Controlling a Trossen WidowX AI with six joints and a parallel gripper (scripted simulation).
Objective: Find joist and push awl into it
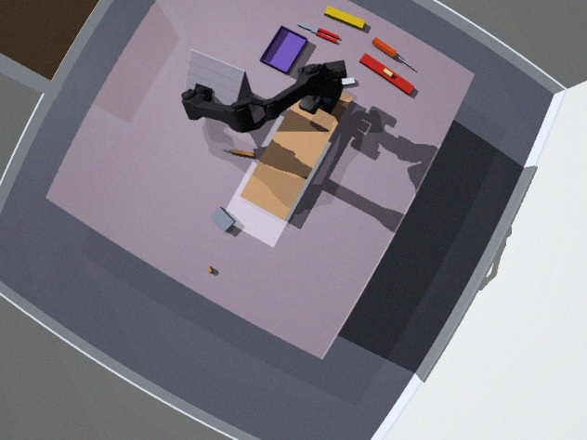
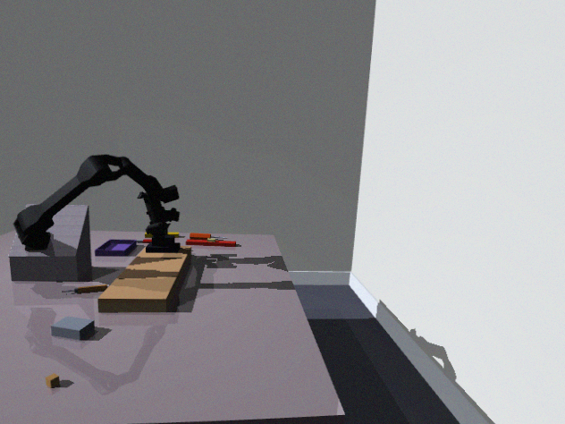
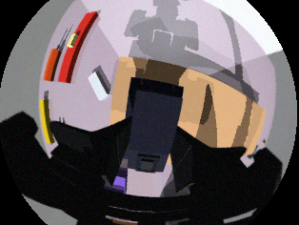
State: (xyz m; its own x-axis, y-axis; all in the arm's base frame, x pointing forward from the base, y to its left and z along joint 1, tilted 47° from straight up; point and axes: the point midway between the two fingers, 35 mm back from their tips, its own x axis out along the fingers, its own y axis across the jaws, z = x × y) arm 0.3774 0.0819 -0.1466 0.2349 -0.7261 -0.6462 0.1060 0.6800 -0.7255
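The purple tray is 21 cm behind my gripper tip, 14 cm to the left of it and 5 cm below it. The rest, counted from my gripper tip: small white block (5 cm ahead, 12 cm to the left, 6 cm below); then red level (19 cm ahead, 22 cm to the left, 5 cm below); then stud finder (2 cm behind, 2 cm above).
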